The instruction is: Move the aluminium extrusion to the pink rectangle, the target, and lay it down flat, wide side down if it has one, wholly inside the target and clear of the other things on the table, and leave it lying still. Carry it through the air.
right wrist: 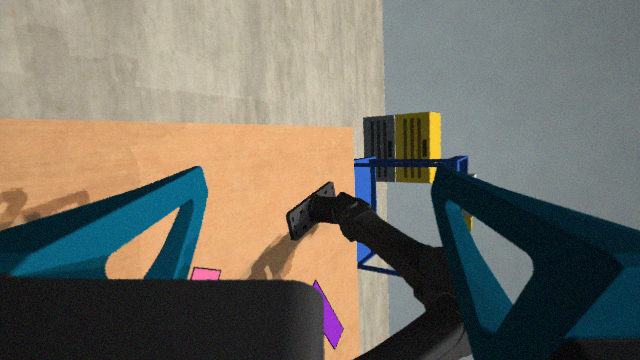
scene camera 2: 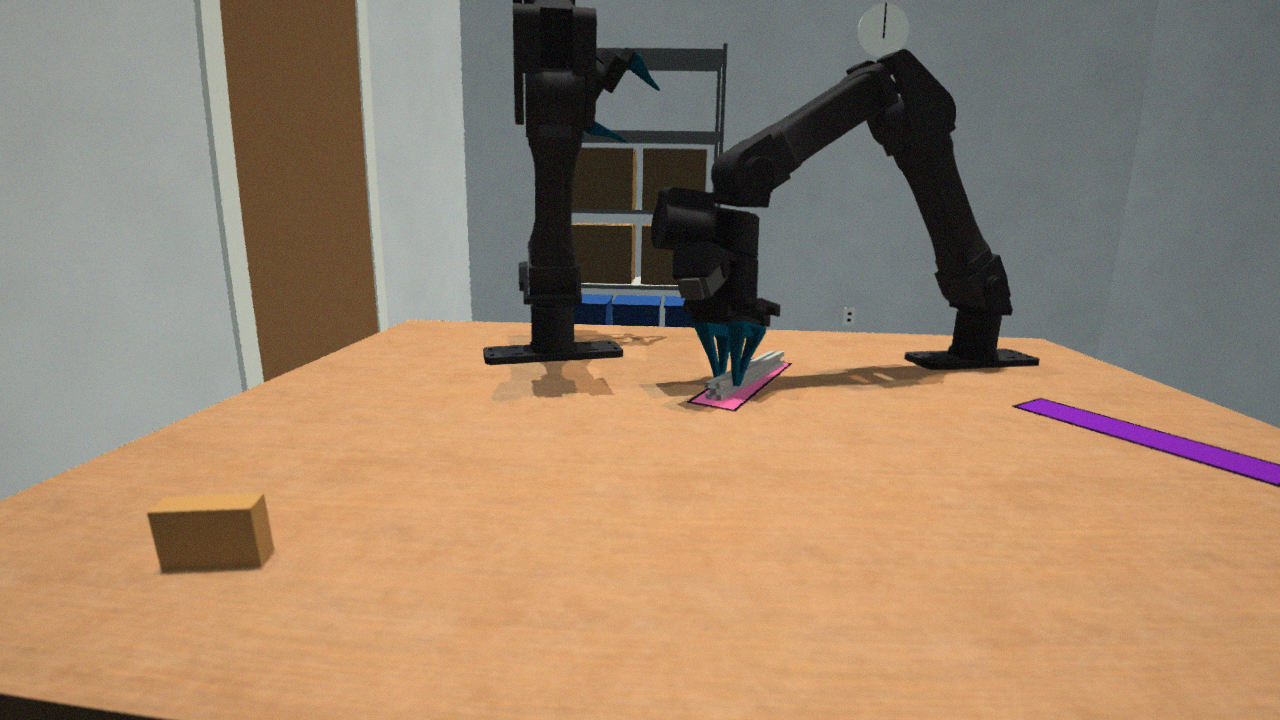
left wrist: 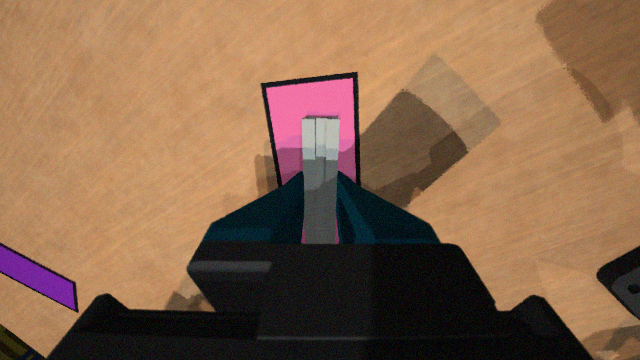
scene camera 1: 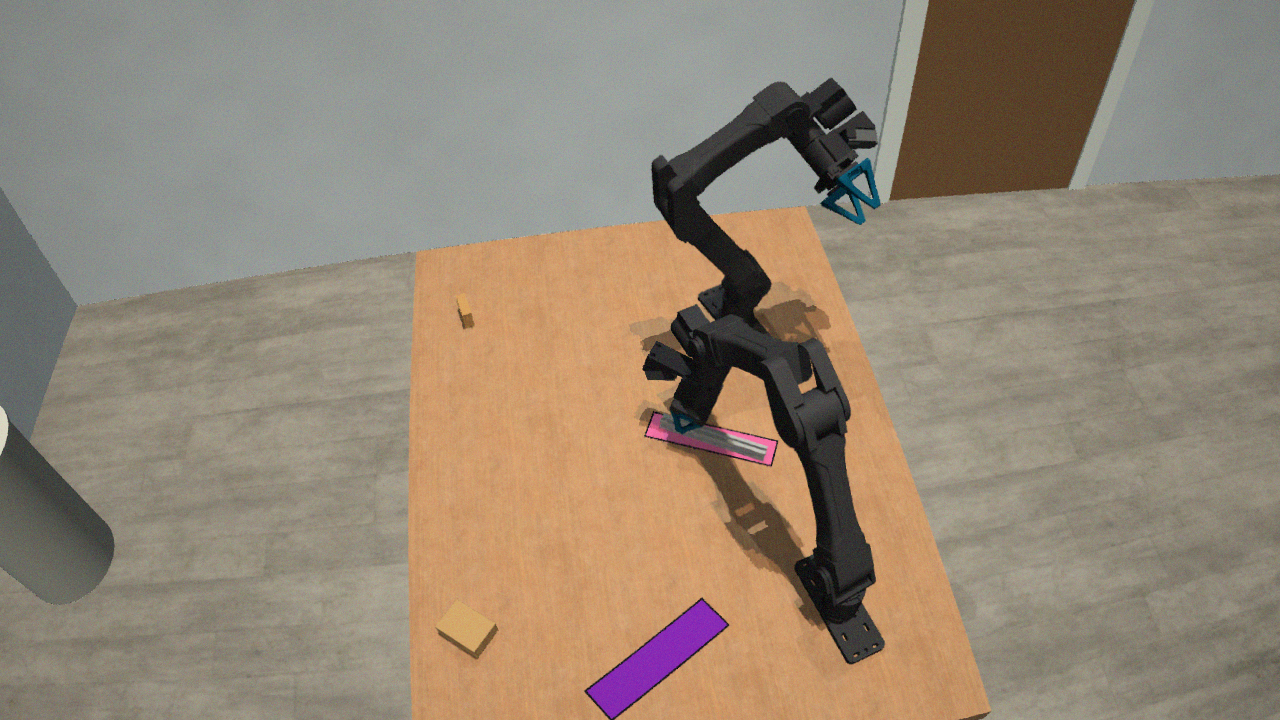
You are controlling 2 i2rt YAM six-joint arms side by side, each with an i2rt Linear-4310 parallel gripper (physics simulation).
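Seen in the pictures: left gripper, between the fingertips: (scene camera 2: 727, 385) (left wrist: 320, 179) (scene camera 1: 681, 427); right gripper, between the fingertips: (right wrist: 319, 179) (scene camera 2: 641, 115) (scene camera 1: 870, 215); left arm's base, origin of its link: (right wrist: 312, 208) (scene camera 2: 971, 361) (scene camera 1: 838, 606); right arm's base, origin of its link: (scene camera 2: 553, 355).
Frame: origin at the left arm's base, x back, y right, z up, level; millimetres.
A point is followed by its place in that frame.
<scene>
The aluminium extrusion (scene camera 1: 742, 444) @[x -12, y 342, z 22 mm] (scene camera 2: 760, 368) @[x -46, y 367, z 15 mm] (left wrist: 320, 137) @[x -112, y 448, z 15 mm], a long grey grooved bar, lies level along the pink rectangle (scene camera 1: 772, 450) @[x 40, y 320, z 1 mm] (scene camera 2: 726, 402) @[x -131, y 442, z 1 mm] (left wrist: 310, 97) @[x -132, y 458, z 1 mm] (right wrist: 206, 274) @[x 34, y 319, z 1 mm]. Its visible parts appear inside the black outline. It is at or very close to the table surface; I cannot tell if it fully rests there. My left gripper (scene camera 1: 684, 424) @[x -92, y 428, z 9 mm] (scene camera 2: 728, 377) @[x -92, y 428, z 9 mm] (left wrist: 320, 179) @[x -92, y 428, z 9 mm] is shut on the extrusion, nearer the bar's left end in scene camera 1, and hides part of it. My right gripper (scene camera 1: 870, 214) @[x 271, y 468, z 363 mm] (scene camera 2: 641, 114) @[x 271, y 468, z 363 mm] is wide open and empty, raised high near the table's far right corner in scene camera 1.
A purple rectangle (scene camera 1: 657, 658) @[x -304, y 39, z 1 mm] (scene camera 2: 1154, 439) @[x -317, y 38, z 1 mm] (left wrist: 40, 277) @[x -236, y 68, z 1 mm] (right wrist: 332, 322) @[x -344, y 16, z 1 mm] lies apart from the pink one. A tan block (scene camera 1: 466, 626) @[x -568, y 192, z 30 mm] sits at the lower left in scene camera 1. A small tan block (scene camera 1: 464, 309) @[x -385, y 846, z 40 mm] (scene camera 2: 210, 537) @[x -393, y 858, z 22 mm] stands at the upper left there. The right arm's base is behind the left wrist.
</scene>
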